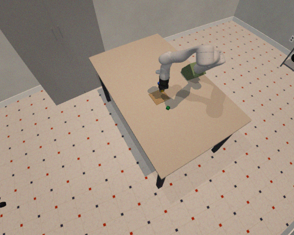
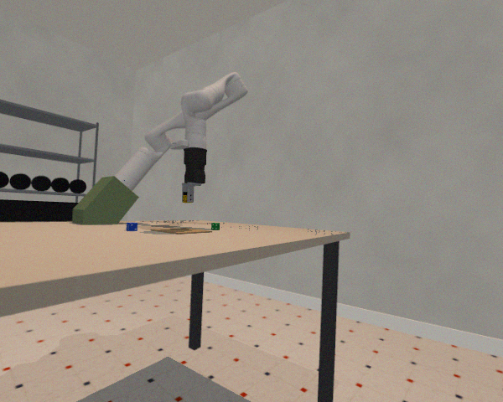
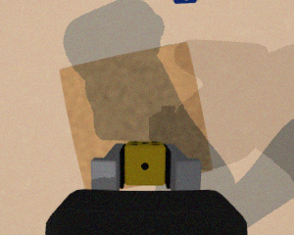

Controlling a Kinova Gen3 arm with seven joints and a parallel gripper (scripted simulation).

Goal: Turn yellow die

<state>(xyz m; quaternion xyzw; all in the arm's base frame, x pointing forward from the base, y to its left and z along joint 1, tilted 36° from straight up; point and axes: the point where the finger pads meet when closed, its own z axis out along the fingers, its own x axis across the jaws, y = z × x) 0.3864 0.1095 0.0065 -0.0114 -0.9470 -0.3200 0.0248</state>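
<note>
My hand is 11 cm above the brown mat, 2 cm to the left of it and 1 cm short of it. Also, from my hand: blue die 16 cm to the right, 10 cm below, 5 cm behind; yellow die 1 cm below; green die 13 cm to the left, 10 cm below, 1 cm behind.
</note>
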